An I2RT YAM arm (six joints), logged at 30 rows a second.
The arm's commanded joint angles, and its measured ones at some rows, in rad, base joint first. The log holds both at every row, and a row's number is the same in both.
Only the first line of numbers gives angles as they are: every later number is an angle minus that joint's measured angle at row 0.
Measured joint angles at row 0: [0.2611 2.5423 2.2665 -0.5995 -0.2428 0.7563]
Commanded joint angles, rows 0 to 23: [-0.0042 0.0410 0.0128 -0.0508 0.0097 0.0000]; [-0.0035 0.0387 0.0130 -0.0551 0.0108 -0.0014]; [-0.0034 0.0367 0.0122 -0.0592 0.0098 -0.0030]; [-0.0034 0.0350 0.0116 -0.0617 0.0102 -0.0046]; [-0.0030 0.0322 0.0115 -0.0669 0.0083 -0.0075]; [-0.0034 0.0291 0.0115 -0.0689 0.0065 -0.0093]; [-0.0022 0.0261 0.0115 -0.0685 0.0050 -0.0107]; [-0.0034 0.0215 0.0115 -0.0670 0.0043 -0.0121]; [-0.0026 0.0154 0.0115 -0.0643 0.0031 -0.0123]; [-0.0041 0.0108 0.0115 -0.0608 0.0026 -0.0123]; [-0.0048 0.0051 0.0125 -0.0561 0.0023 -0.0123]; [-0.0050 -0.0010 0.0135 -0.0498 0.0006 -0.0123]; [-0.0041 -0.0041 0.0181 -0.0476 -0.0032 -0.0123]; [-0.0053 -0.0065 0.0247 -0.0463 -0.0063 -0.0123]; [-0.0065 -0.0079 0.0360 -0.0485 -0.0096 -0.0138]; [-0.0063 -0.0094 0.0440 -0.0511 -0.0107 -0.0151]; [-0.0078 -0.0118 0.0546 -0.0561 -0.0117 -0.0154]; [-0.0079 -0.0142 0.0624 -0.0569 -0.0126 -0.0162]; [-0.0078 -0.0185 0.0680 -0.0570 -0.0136 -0.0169]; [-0.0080 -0.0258 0.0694 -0.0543 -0.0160 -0.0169]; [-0.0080 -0.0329 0.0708 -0.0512 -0.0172 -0.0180]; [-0.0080 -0.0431 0.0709 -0.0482 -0.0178 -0.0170]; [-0.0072 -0.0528 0.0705 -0.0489 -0.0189 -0.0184]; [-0.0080 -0.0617 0.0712 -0.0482 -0.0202 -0.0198]
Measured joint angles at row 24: [-0.0042 -0.0026 0.0565 -0.0328 -0.0202 -0.0122]
